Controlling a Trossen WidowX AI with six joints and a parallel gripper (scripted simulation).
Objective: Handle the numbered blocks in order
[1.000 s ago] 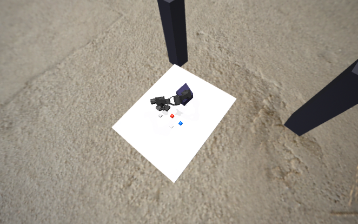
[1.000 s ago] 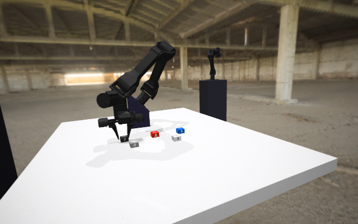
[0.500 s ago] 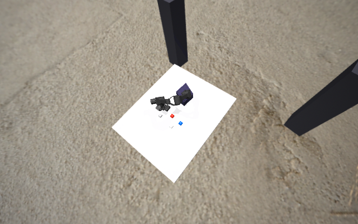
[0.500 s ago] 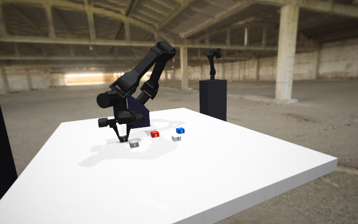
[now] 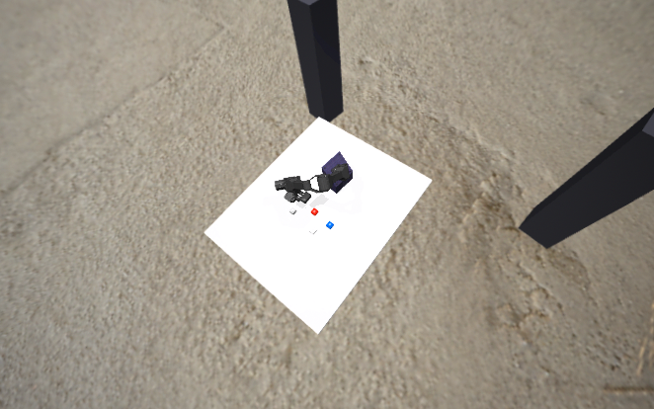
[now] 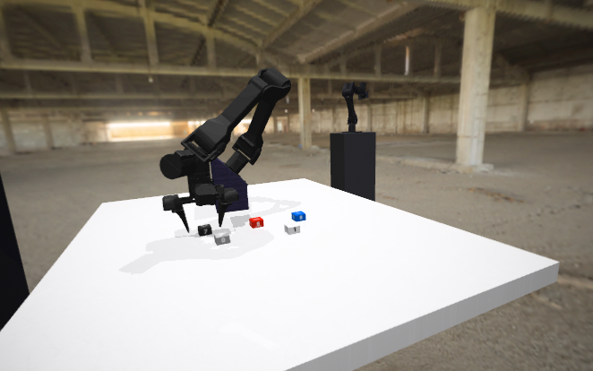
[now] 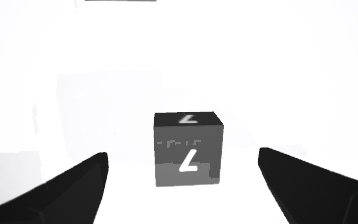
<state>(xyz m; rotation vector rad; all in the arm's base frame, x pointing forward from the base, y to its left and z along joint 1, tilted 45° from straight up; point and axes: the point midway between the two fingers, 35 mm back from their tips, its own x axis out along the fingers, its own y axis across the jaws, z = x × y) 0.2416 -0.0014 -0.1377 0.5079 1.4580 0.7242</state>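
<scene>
Now: the black block 1 cm ahead of my gripper tip. Round my gripper tip: white block 22 cm to the left, 9 cm ahead; then grey block 9 cm ahead, 4 cm to the left; then red block 14 cm to the left.
</scene>
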